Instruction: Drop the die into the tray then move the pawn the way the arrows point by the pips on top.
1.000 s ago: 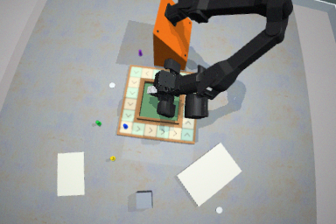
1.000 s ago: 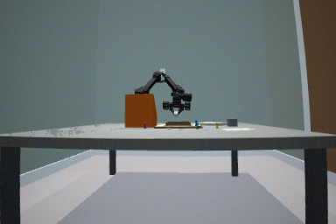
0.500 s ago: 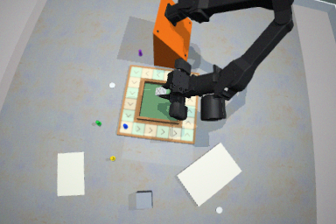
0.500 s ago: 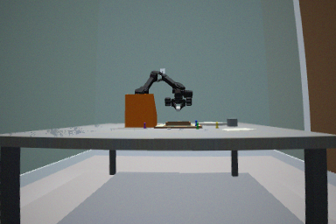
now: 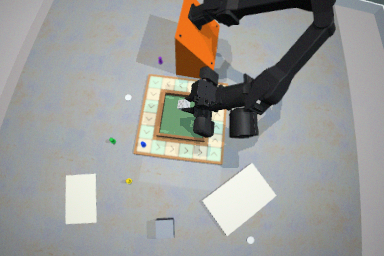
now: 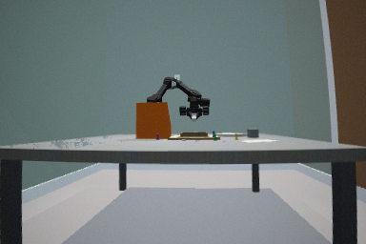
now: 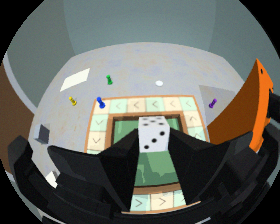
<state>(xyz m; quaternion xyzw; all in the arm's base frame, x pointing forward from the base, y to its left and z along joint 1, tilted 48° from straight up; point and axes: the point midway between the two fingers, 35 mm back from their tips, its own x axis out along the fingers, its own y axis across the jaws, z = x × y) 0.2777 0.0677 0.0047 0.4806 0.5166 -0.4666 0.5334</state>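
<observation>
Now: gripper tip 30 mm above the white die. The rest, counted from my gripper tip: blue pawn: 120 mm ahead, 100 mm to the right, 90 mm below; then purple pawn: 190 mm behind, 130 mm to the right, 100 mm below; then green dice tray: 110 mm below.
</observation>
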